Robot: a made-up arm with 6 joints. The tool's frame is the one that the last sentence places. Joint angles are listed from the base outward.
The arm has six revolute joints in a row. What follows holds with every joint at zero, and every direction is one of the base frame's. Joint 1 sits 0.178 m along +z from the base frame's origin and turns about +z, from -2.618 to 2.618 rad. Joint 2 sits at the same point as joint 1 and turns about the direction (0.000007, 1, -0.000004), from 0 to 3.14 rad. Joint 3 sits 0.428 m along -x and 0.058 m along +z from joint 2 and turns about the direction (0.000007, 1, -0.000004), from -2.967 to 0 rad. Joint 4 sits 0.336 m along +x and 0.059 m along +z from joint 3 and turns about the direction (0.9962, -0.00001, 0.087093), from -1.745 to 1.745 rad. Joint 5 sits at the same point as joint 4 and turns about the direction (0.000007, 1, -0.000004), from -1.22 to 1.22 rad. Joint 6 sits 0.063 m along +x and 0.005 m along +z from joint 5 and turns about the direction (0.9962, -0.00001, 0.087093), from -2.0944 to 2.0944 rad. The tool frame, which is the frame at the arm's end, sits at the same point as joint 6; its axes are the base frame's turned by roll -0.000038, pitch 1.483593 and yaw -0.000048 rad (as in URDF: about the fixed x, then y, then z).
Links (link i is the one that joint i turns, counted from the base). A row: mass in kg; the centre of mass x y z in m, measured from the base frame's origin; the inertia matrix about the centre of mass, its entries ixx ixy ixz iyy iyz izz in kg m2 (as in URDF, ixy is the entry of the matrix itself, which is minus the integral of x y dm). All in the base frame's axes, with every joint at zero. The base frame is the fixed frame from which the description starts. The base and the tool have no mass.
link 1: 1.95; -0.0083 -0.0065 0.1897; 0.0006 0 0 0.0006 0 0.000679
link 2: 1.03; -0.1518 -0.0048 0.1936; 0.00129 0 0.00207 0.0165 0 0.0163
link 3: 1.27; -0.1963 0.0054 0.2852; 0.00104 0 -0.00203 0.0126 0 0.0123
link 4: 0.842; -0.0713 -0.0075 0.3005; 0.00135 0 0.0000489 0.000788 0 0.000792
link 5: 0.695; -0.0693 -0.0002 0.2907; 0.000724 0 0.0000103 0.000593 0 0.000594
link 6: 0.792; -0.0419 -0.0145 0.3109; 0.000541 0 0.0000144 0.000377 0 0.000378
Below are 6 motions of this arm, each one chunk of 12 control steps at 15 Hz.
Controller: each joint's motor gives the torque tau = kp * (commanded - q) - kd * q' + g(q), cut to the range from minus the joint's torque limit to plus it. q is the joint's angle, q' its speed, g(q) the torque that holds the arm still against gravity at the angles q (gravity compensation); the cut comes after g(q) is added. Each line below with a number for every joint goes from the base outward.
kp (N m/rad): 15 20 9.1 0.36 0.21 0.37
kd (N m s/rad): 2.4 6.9 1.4 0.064 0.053 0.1
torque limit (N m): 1.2 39 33 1.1 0.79 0.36
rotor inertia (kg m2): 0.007 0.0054 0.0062 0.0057 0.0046 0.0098
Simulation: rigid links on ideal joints. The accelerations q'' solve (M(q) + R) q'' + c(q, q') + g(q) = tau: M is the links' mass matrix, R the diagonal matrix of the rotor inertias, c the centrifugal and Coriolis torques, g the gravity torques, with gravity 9.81 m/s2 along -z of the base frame. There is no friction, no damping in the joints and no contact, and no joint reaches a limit. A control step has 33 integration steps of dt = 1/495 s. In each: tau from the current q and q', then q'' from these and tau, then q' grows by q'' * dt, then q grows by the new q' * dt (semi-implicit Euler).
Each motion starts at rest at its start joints. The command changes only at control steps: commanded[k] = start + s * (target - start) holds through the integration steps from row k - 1 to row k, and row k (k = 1, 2, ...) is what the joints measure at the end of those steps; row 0 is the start. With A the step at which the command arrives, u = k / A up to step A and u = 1 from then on. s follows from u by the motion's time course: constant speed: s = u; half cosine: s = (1 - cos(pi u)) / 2; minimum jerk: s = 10 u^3 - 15 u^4 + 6 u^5; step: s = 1 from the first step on.
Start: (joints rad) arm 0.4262 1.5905 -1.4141 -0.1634 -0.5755 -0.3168
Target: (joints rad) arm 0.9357 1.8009 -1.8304 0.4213 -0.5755 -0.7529
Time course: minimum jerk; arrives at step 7
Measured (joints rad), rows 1 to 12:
1: 0.4269 1.5910 -1.4151 -0.1611 -0.5751 -0.3173
2: 0.4322 1.5944 -1.4225 -0.1444 -0.5721 -0.3212
3: 0.4459 1.6047 -1.4454 -0.0995 -0.5641 -0.3348
4: 0.4687 1.6245 -1.4910 -0.0196 -0.5503 -0.3638
5: 0.4995 1.6531 -1.5592 0.0905 -0.5330 -0.4091
6: 0.5366 1.6854 -1.6400 0.2146 -0.5177 -0.4655
7: 0.5792 1.7143 -1.7164 0.3296 -0.5109 -0.5240
8: 0.6273 1.7355 -1.7762 0.4184 -0.5161 -0.5776
9: 0.6812 1.7495 -1.8168 0.4761 -0.5325 -0.6227
10: 0.7412 1.7587 -1.8416 0.5058 -0.5561 -0.6587
11: 0.8042 1.7653 -1.8551 0.5107 -0.5780 -0.6870
12: 0.8645 1.7707 -1.8605 0.4941 -0.5894 -0.7099

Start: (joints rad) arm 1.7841 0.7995 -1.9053 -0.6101 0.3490 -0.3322
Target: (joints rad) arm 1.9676 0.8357 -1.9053 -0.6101 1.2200 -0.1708
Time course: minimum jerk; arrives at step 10
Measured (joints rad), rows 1 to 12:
1: 1.7844 0.7995 -1.9053 -0.6102 0.3493 -0.3322
2: 1.7864 0.7997 -1.9057 -0.6107 0.3517 -0.3318
3: 1.7926 0.8001 -1.9066 -0.6123 0.3607 -0.3304
4: 1.8053 0.8009 -1.9085 -0.6150 0.3830 -0.3267
5: 1.8251 0.8022 -1.9113 -0.6184 0.4250 -0.3192
6: 1.8507 0.8039 -1.9149 -0.6217 0.4904 -0.3071
7: 1.8795 0.8060 -1.9186 -0.6243 0.5790 -0.2902
8: 1.9075 0.8082 -1.9216 -0.6257 0.6852 -0.2696
9: 1.9313 0.8106 -1.9229 -0.6261 0.7998 -0.2472
10: 1.9484 0.8129 -1.9222 -0.6259 0.9120 -0.2254
11: 1.9589 0.8153 -1.9195 -0.6250 1.0128 -0.2062
12: 1.9646 0.8178 -1.9156 -0.6233 1.0973 -0.1907

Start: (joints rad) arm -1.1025 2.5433 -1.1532 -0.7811 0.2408 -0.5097
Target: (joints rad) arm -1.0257 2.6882 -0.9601 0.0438 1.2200 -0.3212
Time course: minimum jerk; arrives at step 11
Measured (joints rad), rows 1 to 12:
1: -1.1025 2.5433 -1.1532 -0.7807 0.2411 -0.5096
2: -1.1023 2.5435 -1.1529 -0.7772 0.2435 -0.5090
3: -1.1014 2.5443 -1.1520 -0.7649 0.2521 -0.5067
4: -1.0995 2.5461 -1.1494 -0.7363 0.2725 -0.5013
5: -1.0959 2.5496 -1.1442 -0.6854 0.3097 -0.4914
6: -1.0904 2.5554 -1.1352 -0.6095 0.3668 -0.4764
7: -1.0829 2.5638 -1.1217 -0.5115 0.4437 -0.4564
8: -1.0738 2.5751 -1.1033 -0.3987 0.5372 -0.4328
9: -1.0635 2.5888 -1.0801 -0.2815 0.6419 -0.4078
10: -1.0526 2.6045 -1.0529 -0.1705 0.7509 -0.3841
11: -1.0417 2.6210 -1.0231 -0.0742 0.8576 -0.3639
12: -1.0314 2.6373 -0.9930 0.0030 0.9564 -0.3484

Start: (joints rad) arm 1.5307 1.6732 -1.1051 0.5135 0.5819 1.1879
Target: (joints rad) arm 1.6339 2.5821 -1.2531 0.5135 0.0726 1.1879
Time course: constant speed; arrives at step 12
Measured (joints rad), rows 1 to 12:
1: 1.5311 1.6774 -1.1088 0.5126 0.5878 1.1886
2: 1.5327 1.6903 -1.1192 0.5101 0.5989 1.1902
3: 1.5358 1.7127 -1.1358 0.5068 0.6079 1.1923
4: 1.5405 1.7444 -1.1570 0.5034 0.6073 1.1942
5: 1.5467 1.7841 -1.1810 0.5007 0.5922 1.1954
6: 1.5541 1.8307 -1.2061 0.4991 0.5608 1.1956
7: 1.5623 1.8831 -1.2309 0.4988 0.5134 1.1948
8: 1.5712 1.9404 -1.2545 0.4993 0.4521 1.1929
9: 1.5804 2.0018 -1.2763 0.5003 0.3800 1.1903
10: 1.5898 2.0668 -1.2961 0.5012 0.3007 1.1870
11: 1.5994 2.1347 -1.3139 0.5014 0.2180 1.1835
12: 1.6090 2.2051 -1.3298 0.5005 0.1352 1.1801

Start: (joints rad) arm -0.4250 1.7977 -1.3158 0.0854 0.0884 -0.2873
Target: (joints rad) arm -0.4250 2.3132 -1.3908 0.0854 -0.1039 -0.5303
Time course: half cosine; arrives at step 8
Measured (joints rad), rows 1 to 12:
1: -0.4250 1.7987 -1.3169 0.0855 0.0882 -0.2878
2: -0.4250 1.8038 -1.3221 0.0859 0.0864 -0.2907
3: -0.4251 1.8166 -1.3345 0.0863 0.0793 -0.2982
4: -0.4252 1.8399 -1.3554 0.0861 0.0620 -0.3126
5: -0.4254 1.8744 -1.3838 0.0845 0.0299 -0.3348
6: -0.4255 1.9186 -1.4162 0.0807 -0.0189 -0.3642
7: -0.4256 1.9689 -1.4474 0.0746 -0.0818 -0.3982
8: -0.4257 2.0202 -1.4708 0.0669 -0.1504 -0.4331
9: -0.4258 2.0683 -1.4819 0.0590 -0.2126 -0.4650
10: -0.4257 2.1115 -1.4801 0.0528 -0.2578 -0.4912
11: -0.4256 2.1497 -1.4683 0.0498 -0.2804 -0.5110
12: -0.4254 2.1837 -1.4500 0.0506 -0.2795 -0.5246

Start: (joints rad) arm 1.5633 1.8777 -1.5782 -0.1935 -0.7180 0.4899
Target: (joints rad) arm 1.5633 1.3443 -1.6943 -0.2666 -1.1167 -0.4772
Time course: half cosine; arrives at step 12
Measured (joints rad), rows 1 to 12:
1: 1.5633 1.8773 -1.5778 -0.1935 -0.7175 0.4890
2: 1.5633 1.8753 -1.5759 -0.1935 -0.7150 0.4841
3: 1.5633 1.8701 -1.5718 -0.1935 -0.7092 0.4710
4: 1.5633 1.8603 -1.5655 -0.1934 -0.6996 0.4458
5: 1.5633 1.8449 -1.5579 -0.1933 -0.6868 0.4053
6: 1.5632 1.8232 -1.5506 -0.1935 -0.6727 0.3485
7: 1.5631 1.7951 -1.5457 -0.1942 -0.6601 0.2758
8: 1.5628 1.7612 -1.5453 -0.1963 -0.6525 0.1895
9: 1.5625 1.7225 -1.5512 -0.2003 -0.6536 0.0935
10: 1.5620 1.6804 -1.5647 -0.2069 -0.6664 -0.0071
11: 1.5616 1.6367 -1.5860 -0.2163 -0.6934 -0.1065
12: 1.5612 1.5934 -1.6147 -0.2280 -0.7355 -0.1984

